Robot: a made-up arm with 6 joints.
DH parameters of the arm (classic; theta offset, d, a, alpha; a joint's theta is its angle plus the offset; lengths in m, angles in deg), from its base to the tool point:
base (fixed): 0 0.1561 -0.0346 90
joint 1: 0 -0.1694 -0.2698 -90
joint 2: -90 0.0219 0.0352 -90
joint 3: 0 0.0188 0.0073 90
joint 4: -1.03 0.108 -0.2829 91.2
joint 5: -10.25 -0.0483 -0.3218 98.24
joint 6: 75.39 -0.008 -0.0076 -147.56
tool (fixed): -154.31 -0.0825 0 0
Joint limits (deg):
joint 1: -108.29..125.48
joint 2: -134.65..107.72
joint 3: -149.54..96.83
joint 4: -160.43..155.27
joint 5: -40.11..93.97
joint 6: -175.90..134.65
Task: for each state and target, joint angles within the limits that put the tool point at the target. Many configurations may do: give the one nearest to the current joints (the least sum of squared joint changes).
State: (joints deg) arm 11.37 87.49 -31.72 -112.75 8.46 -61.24
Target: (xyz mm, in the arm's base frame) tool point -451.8 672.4 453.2
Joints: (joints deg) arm 24.23 105.31 -53.66 -119.97 -8.72 -60.12
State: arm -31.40 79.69 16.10 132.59 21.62 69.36
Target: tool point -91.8 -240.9 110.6
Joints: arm -41.92 82.86 -5.55 128.07 48.57 62.14
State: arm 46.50 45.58 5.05 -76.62 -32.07 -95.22
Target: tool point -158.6 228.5 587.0
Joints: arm 66.39 28.97 18.38 -90.43 -36.84 -81.40
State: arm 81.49 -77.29 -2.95 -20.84 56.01 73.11
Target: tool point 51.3 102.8 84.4
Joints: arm 62.73 -77.50 13.14 -14.95 93.97 69.35
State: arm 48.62 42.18 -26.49 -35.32 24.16 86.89
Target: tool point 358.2 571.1 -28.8
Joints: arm 95.40 40.94 -52.68 -26.26 17.27 96.26
